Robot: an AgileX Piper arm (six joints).
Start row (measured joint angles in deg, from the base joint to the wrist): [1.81 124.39 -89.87 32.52 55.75 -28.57]
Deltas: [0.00 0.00 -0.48 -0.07 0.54 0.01]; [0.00 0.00 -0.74 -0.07 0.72 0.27]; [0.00 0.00 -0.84 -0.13 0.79 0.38]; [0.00 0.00 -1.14 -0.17 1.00 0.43]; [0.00 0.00 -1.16 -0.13 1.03 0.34]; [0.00 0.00 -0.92 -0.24 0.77 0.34]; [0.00 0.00 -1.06 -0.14 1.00 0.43]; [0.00 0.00 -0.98 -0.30 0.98 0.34]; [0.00 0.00 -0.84 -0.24 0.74 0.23]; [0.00 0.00 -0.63 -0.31 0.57 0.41]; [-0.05 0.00 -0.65 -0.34 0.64 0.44]
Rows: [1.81 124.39 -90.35 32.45 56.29 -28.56]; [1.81 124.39 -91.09 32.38 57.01 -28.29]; [1.81 124.39 -91.93 32.25 57.80 -27.91]; [1.81 124.39 -93.07 32.08 58.80 -27.48]; [1.81 124.39 -94.23 31.95 59.83 -27.14]; [1.81 124.39 -95.15 31.71 60.60 -26.80]; [1.81 124.39 -96.21 31.57 61.60 -26.37]; [1.81 124.39 -97.19 31.27 62.58 -26.03]; [1.81 124.39 -98.03 31.03 63.32 -25.80]; [1.81 124.39 -98.66 30.72 63.89 -25.39]; [1.76 124.39 -99.31 30.38 64.53 -24.95]
